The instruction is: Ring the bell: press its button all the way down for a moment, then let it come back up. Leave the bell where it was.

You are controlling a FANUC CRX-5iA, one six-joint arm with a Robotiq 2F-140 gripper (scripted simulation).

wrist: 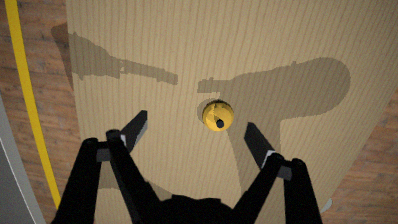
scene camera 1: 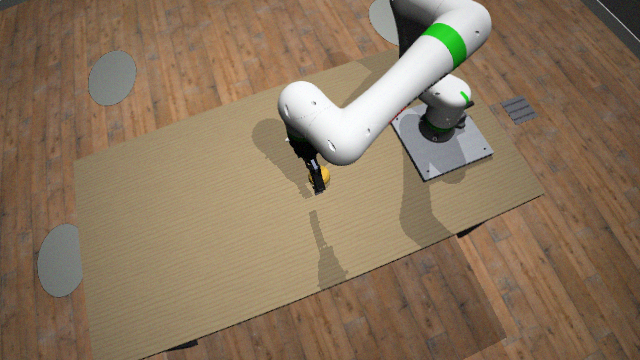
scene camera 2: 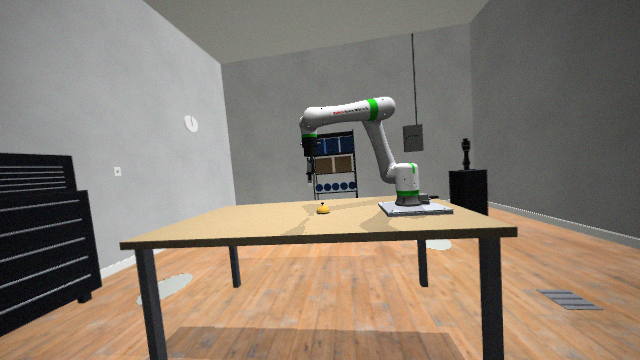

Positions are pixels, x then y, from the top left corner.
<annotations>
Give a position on a small yellow bell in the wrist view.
216,110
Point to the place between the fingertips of the gripper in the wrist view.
At 197,125
</annotations>
